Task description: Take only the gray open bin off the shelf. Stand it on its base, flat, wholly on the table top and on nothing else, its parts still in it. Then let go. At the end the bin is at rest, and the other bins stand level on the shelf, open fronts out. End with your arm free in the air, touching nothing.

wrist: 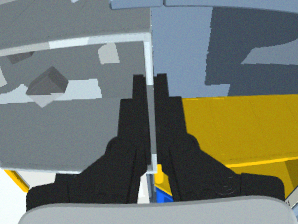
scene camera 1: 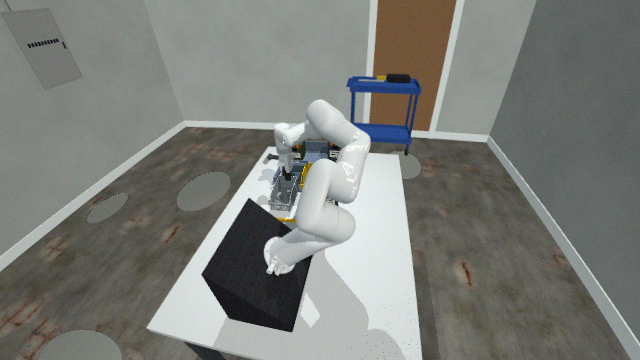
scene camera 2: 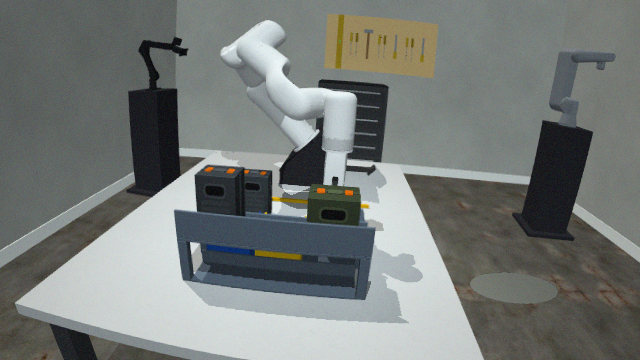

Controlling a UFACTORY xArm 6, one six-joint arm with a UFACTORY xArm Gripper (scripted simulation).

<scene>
A gray open bin shows in the wrist view point(67, 135) and in scene camera 1 point(281, 187).
</scene>
